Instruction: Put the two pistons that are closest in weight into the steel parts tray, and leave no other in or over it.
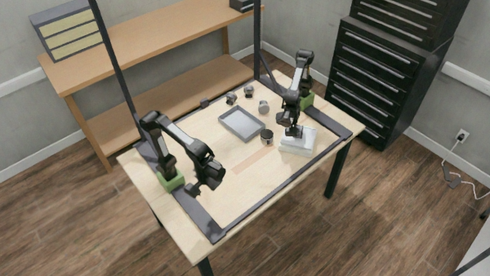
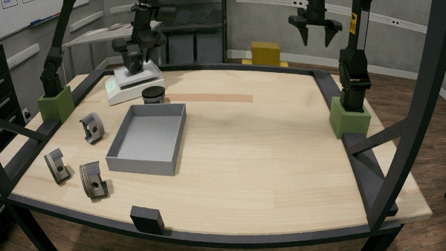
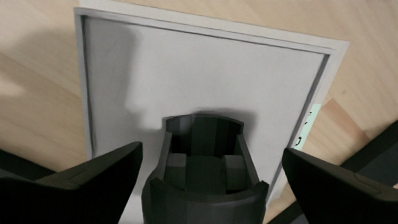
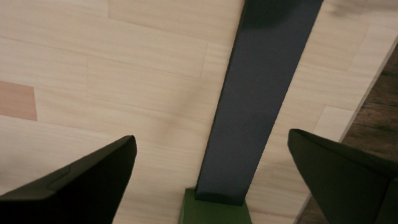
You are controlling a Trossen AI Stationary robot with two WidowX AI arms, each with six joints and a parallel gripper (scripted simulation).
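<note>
Right now the grey pan is 2 cm ahead of my left hand, 2 cm to the left of it and 8 cm below it. Round my left hand: white scale (2 cm ahead, 3 cm to the left, 10 cm below); steel parts tray (29 cm behind, 13 cm to the right, 12 cm below).
</note>
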